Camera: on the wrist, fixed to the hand. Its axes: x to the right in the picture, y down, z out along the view.
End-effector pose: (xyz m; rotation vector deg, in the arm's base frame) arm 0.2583 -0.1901 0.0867 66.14 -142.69 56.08
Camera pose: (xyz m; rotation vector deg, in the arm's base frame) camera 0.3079 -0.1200 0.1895 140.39 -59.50 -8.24
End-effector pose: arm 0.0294 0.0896 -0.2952 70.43 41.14 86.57
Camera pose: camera -0.0668 0.0972 -0.3882 18.87 44.10 4.86
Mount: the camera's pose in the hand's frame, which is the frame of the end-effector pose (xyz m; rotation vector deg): -0.0277 -0.0532 -0.1198 -20.87 -20.74 -89.22
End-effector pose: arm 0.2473 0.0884 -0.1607 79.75 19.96 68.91
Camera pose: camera 0.1633 0.1463 -0.2475 34.76 40.31 -15.61
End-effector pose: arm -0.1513 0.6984 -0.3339 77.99 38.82 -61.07
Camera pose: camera -0.1874 0.8265 -0.3492 4.13 92.08 -122.31
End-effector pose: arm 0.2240 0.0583 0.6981 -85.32 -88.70 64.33
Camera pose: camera 0.3162 0.0466 0.7945 5.29 -138.64 7.09
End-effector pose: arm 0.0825 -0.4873 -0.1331 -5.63 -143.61 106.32
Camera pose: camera 0.1147 -0.3901 -0.0466 96.58 -102.38 41.82
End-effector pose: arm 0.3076 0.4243 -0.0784 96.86 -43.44 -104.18
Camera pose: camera 0.4284 0.4762 -0.1039 -74.25 -48.84 125.33
